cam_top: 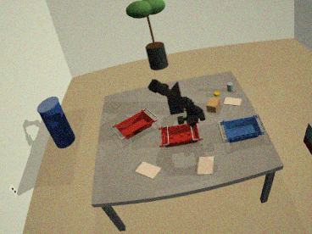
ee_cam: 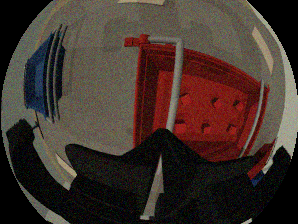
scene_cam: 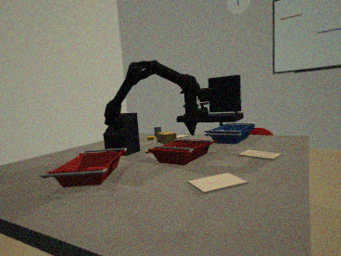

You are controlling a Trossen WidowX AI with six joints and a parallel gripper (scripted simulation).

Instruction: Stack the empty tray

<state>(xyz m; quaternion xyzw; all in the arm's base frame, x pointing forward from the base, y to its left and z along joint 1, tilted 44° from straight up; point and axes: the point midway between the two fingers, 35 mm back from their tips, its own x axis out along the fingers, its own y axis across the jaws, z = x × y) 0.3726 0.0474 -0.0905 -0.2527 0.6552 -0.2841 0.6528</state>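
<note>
My gripper tip is 220 mm past the red tray, 430 mm to the left of it and 40 mm above it. Also, from my gripper tip: grey cylinder (490 mm behind, 430 mm to the left, 50 mm below); small yellow piece (460 mm behind, 290 mm to the left, 80 mm below); tan block (290 mm behind, 220 mm to the left, 60 mm below).
</note>
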